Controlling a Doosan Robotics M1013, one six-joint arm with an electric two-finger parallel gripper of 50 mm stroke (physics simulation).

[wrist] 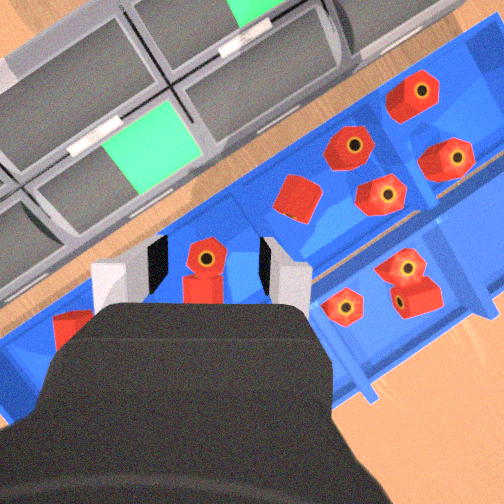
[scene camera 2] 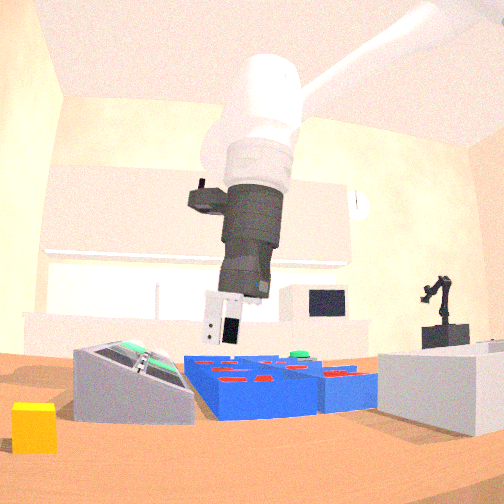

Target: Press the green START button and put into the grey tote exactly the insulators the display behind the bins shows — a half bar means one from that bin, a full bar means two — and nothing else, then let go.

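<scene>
My gripper [wrist: 211, 262] is open and empty, hanging above the blue bins [scene camera 2: 272, 385]; it also shows in the scene view [scene camera 2: 223, 325]. In the wrist view two red insulators [wrist: 206, 272] lie in the bin compartment straight below the fingers. Several more red insulators [wrist: 367, 172] lie in the other compartments. The grey display [wrist: 150, 145] behind the bins shows a half green bar, and a second green bar [wrist: 252, 7] is cut off by the frame's top edge. The green START button [scene camera 2: 299, 354] sits behind the bins. The grey tote [scene camera 2: 445, 390] stands to the right.
A yellow block [scene camera 2: 34, 427] stands at the front left. The display console [scene camera 2: 131, 387] is left of the bins. A small black arm on a box [scene camera 2: 444, 320] and a monitor [scene camera 2: 326, 302] are in the background.
</scene>
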